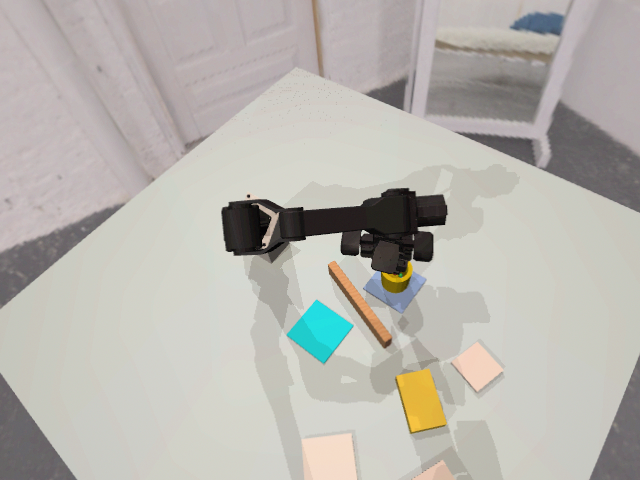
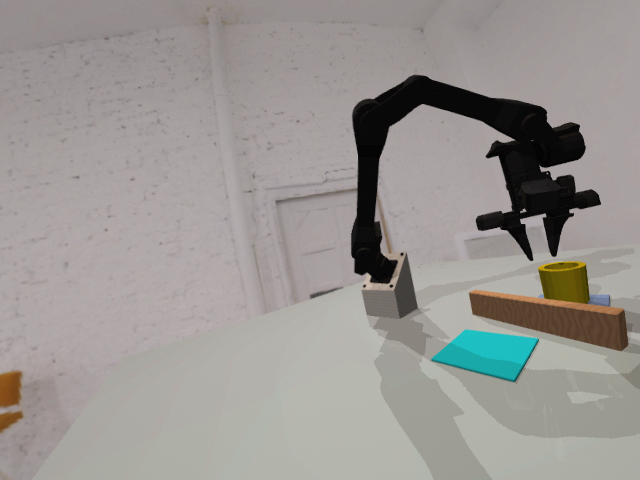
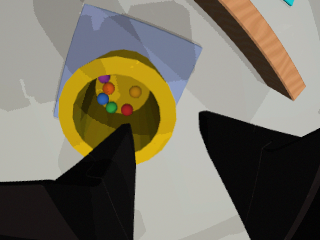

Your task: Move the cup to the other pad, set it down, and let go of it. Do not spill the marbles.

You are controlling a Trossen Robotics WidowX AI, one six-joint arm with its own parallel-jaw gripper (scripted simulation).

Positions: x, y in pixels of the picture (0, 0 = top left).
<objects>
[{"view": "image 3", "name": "my gripper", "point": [165, 126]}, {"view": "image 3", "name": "yellow cup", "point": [85, 123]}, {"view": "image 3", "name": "blue-grey pad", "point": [95, 35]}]
</objects>
